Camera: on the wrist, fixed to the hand. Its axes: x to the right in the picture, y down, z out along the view.
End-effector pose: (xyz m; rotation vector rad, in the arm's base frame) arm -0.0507 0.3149 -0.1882 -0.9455 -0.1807 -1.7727
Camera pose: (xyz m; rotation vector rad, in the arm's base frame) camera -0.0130 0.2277 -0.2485 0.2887 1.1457 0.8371
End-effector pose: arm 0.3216 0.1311 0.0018 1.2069 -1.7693 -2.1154
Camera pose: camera 0.3193 0.0414 0.0697 -0.7511 -0.8108 0.3474
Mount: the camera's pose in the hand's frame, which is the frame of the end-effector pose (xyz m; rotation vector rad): 0.0190 0.0875 -0.0681 0.0212 0.8750 2.9703
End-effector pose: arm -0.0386 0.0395 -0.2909 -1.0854 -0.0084 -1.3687
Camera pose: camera -0.0041 -0.0324 -0.3703 0.3713 1.4729 1.0869
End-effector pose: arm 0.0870 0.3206 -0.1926 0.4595 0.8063 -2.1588
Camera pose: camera 0.1463 0.3124 -0.2879 1.2102 -0.1381 0.8795
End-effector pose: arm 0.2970 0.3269 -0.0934 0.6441 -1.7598 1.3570
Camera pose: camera 0.2373 0.4189 -0.1183 2.1411 0.3770 -1.2530
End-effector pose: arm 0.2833 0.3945 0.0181 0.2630 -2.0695 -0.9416
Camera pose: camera 0.3350 0.4103 0.1168 -1.5726 -0.0106 0.9814
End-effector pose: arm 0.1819 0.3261 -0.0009 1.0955 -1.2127 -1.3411
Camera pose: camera 0.2553 0.2983 0.0797 -0.6951 -0.6939 1.3246
